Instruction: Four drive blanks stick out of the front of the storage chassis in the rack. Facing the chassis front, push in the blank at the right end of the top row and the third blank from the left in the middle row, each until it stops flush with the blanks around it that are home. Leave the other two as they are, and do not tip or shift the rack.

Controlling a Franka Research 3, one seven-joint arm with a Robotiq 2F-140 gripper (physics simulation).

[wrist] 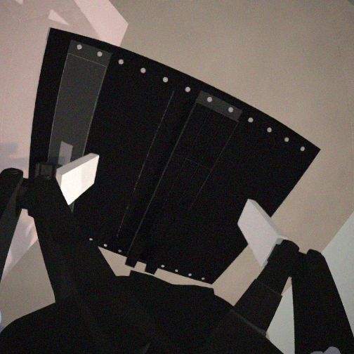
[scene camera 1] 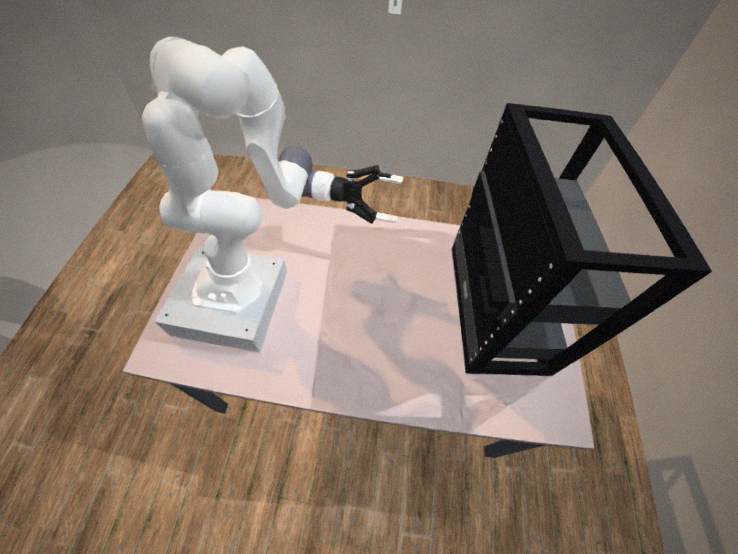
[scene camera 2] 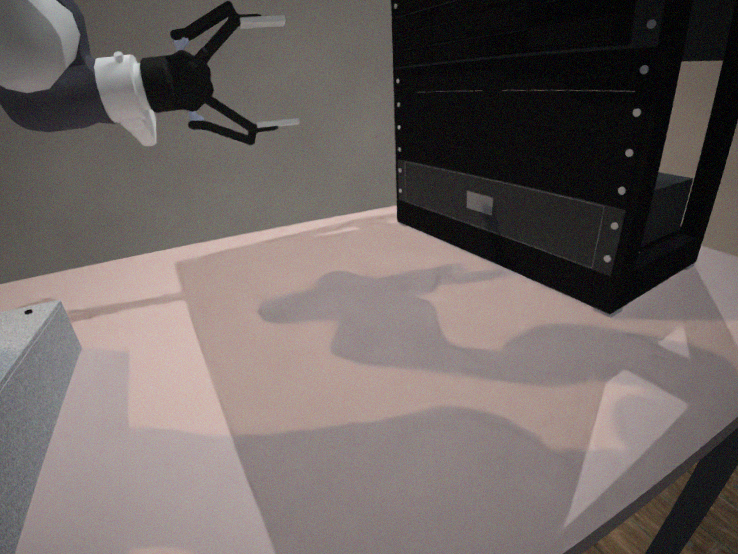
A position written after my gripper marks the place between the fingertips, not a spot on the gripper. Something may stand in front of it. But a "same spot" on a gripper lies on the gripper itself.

Scene:
my gripper: wrist; scene camera 1; scene camera 2 291,71
black rack: wrist 212,151; scene camera 1; scene camera 2
same spot on my gripper: (scene camera 1: 374,170) = (wrist: 301,281)
same spot on black rack: (scene camera 2: 562,187) = (scene camera 1: 476,324)

